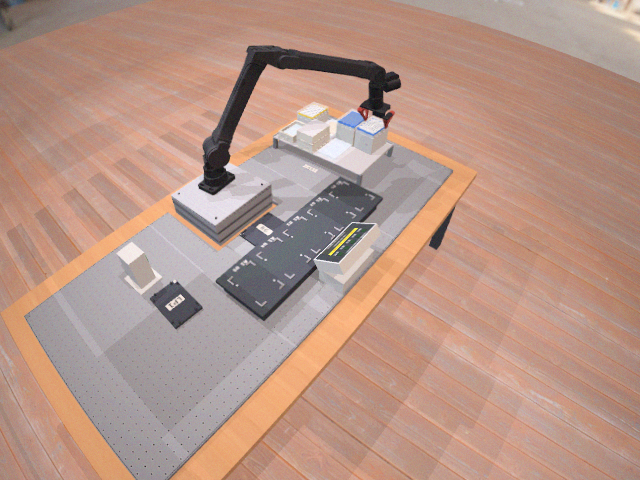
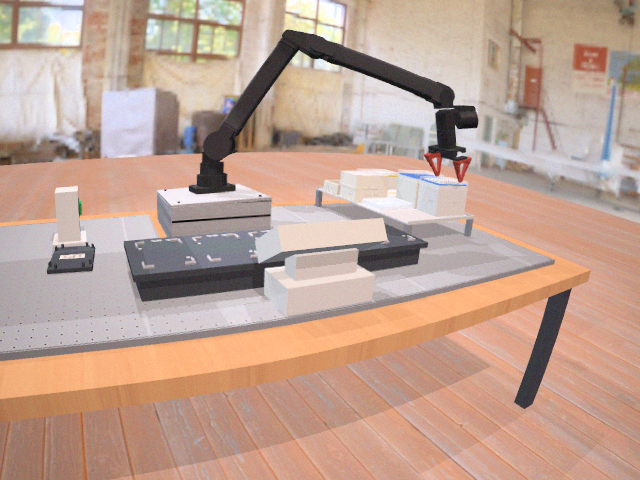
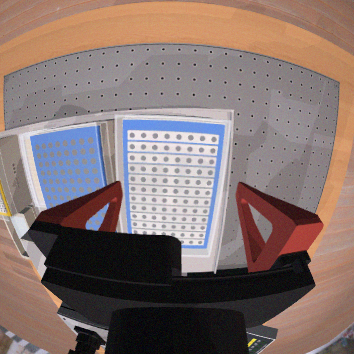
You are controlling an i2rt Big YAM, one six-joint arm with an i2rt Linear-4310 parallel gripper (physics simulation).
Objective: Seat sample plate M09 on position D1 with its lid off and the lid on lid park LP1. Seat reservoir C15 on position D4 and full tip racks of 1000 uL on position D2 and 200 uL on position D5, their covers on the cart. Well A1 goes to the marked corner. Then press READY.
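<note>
My gripper (image 1: 375, 122) (image 2: 449, 178) (image 3: 178, 187) is open and empty, pointing down over the cart's outer corner. Its red fingers stand apart around the top of a tall white tip rack (image 1: 371, 140) (image 2: 444, 200) (image 3: 170, 160) with a blue rim and rows of pale tips; contact cannot be told. Beside it stands a rack with a solid blue top and grey dots (image 1: 351, 119) (image 2: 408, 187) (image 3: 70, 160). A yellow-edged rack (image 1: 312, 110) stands farther back. The dark deck (image 1: 310, 240) (image 2: 175, 262) bears corner brackets and no labware. Lid park LP1 (image 1: 184, 313) is bare. Labels M09 and C15 are unreadable.
The cart (image 1: 356, 164) (image 2: 439, 217) also holds stacked white plates (image 1: 313, 136) (image 2: 361, 184), a low cream tray (image 1: 289, 132) and a flat white piece (image 1: 334, 148). A screen console (image 1: 347, 245) stands at the deck's front. A white post (image 1: 135, 264) with a green button (image 2: 80, 207) stands beside LP1.
</note>
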